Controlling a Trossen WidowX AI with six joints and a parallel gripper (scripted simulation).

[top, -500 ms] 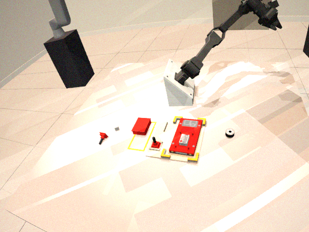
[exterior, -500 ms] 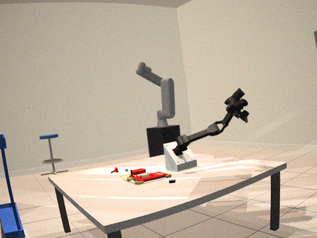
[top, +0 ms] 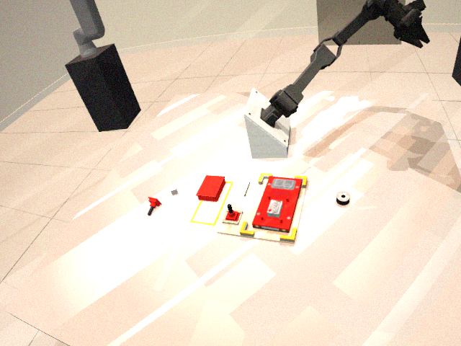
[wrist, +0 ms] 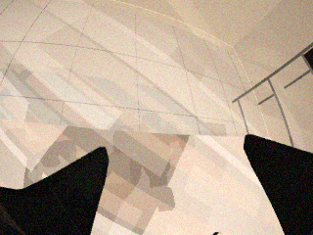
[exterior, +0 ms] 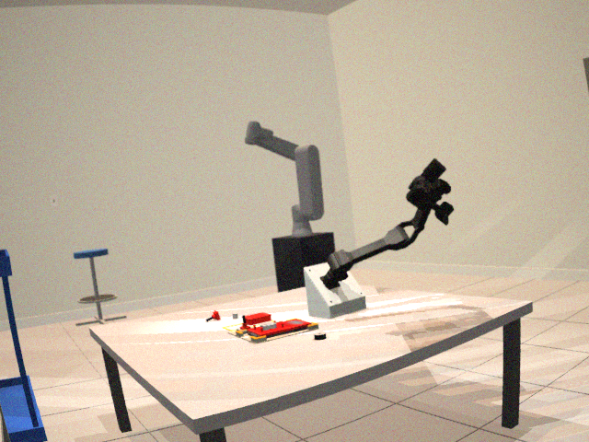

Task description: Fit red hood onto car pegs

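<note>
The red hood lies 26 cm ahead of my gripper tip, 70 cm to the right of it and 33 cm below it. From my gripper tip the other things lie so: black-and-white wheel 31 cm ahead, 28 cm to the right, 34 cm below; then grey engine block 37 cm ahead, 48 cm to the right, 32 cm below.
</note>
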